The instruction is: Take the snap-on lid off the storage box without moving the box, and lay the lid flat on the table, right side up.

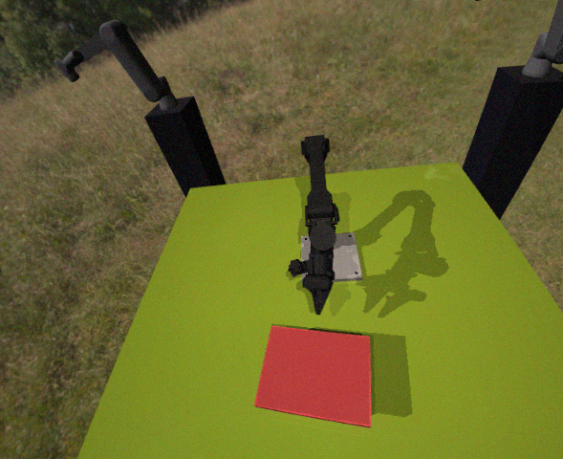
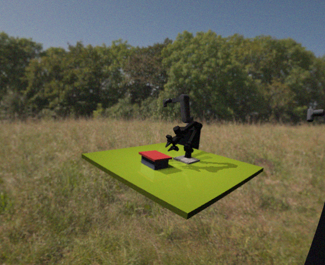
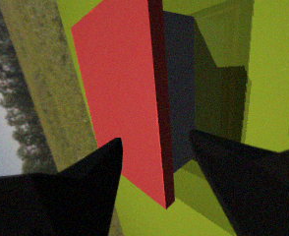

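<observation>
The red lid lies 13 cm ahead of my gripper tip, 1 cm to the right of it and 4 cm below it. The rest, counted from my gripper tip: blue-grey storage box 13 cm ahead, 1 cm to the right, 9 cm below.
</observation>
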